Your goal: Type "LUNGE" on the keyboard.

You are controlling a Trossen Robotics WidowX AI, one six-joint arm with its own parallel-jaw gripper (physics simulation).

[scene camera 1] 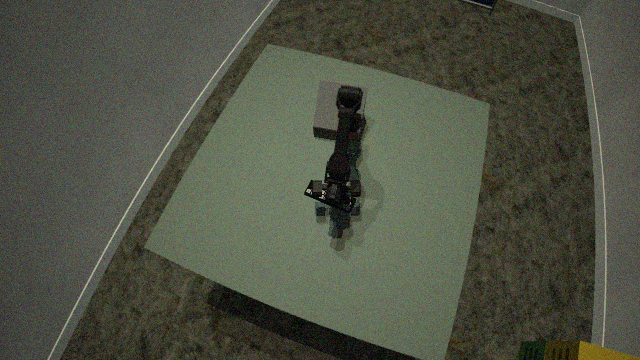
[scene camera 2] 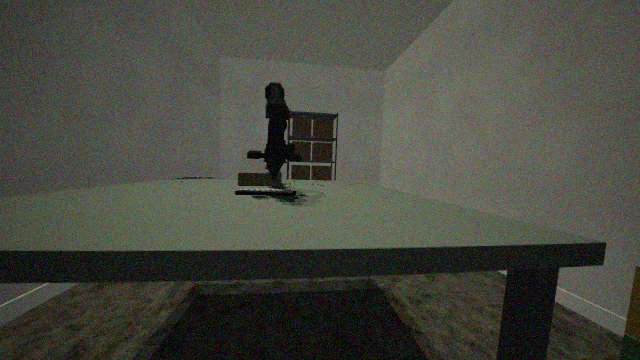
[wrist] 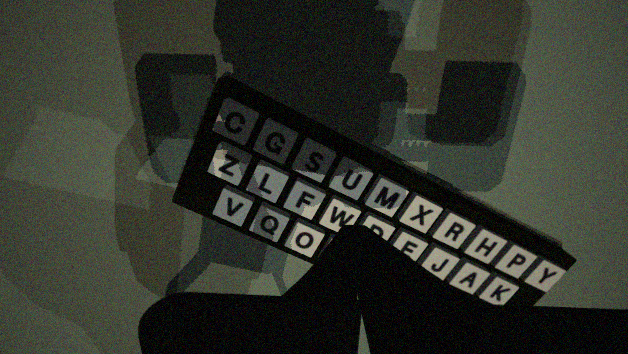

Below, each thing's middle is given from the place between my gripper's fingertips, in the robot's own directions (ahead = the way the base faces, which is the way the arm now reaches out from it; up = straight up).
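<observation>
My gripper now 3 cm to the left of the keyboard [wrist: 198,190], 1 cm past it, 5 cm above it.
</observation>
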